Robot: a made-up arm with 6 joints.
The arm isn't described. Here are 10 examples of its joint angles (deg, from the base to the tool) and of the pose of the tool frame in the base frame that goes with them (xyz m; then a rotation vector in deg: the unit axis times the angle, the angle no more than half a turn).
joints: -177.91 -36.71 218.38 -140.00 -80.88 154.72
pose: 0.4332 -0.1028 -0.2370 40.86 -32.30 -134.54
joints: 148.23 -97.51 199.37 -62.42 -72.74 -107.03
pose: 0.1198 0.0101 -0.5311 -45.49 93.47 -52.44
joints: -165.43 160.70 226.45 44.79 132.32 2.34
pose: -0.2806 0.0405 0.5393 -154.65 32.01 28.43
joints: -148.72 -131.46 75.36 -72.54 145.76 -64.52
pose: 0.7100 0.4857 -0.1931 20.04 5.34 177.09
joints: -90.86 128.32 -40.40 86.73 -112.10 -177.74
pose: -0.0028 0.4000 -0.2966 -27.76 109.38 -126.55
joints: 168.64 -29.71 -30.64 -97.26 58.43 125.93
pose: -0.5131 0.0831 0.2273 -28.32 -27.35 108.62
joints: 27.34 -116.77 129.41 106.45 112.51 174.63
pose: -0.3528 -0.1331 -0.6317 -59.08 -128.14 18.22
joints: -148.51 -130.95 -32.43 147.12 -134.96 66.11
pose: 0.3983 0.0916 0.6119 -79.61 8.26 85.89
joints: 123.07 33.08 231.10 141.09 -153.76 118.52
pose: 0.1424 -0.4394 0.0871 14.44 24.93 104.41
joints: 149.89 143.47 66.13 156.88 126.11 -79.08
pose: -0.3884 0.0608 -0.6953 57.10 -50.18 -27.35
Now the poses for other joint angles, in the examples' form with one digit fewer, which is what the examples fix.
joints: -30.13 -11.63 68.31 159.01 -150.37 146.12
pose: 0.077 0.122 1.079 30.5 125.0 -39.2
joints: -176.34 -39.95 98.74 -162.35 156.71 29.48
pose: 0.647 -0.106 0.833 1.4 159.5 20.9
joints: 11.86 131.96 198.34 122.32 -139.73 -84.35
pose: 0.323 0.152 0.625 69.3 -49.5 -126.4
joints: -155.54 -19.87 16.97 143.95 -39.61 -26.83
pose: -0.293 -0.271 0.878 37.4 -86.4 82.5
